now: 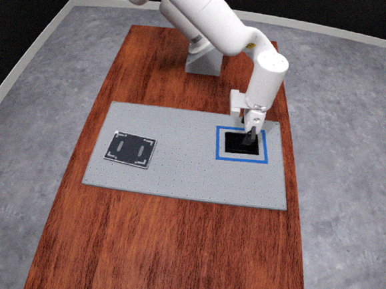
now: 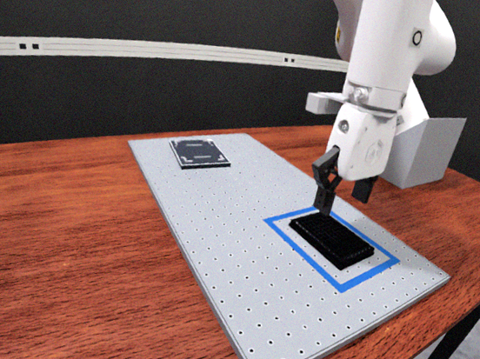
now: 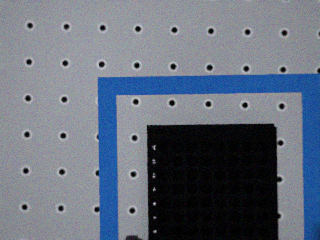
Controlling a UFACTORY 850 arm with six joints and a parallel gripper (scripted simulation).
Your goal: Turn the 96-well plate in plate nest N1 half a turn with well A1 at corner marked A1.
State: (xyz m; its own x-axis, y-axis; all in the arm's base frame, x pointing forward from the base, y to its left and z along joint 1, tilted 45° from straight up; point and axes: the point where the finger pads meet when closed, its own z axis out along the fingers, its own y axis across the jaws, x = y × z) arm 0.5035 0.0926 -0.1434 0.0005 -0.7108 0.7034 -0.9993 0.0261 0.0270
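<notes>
Now: the black 96-well plate 70 mm below my hand. The rest, counted from my hand: dark plate nest N1 (70 mm ahead, 400 mm to the right, 70 mm below).
</notes>
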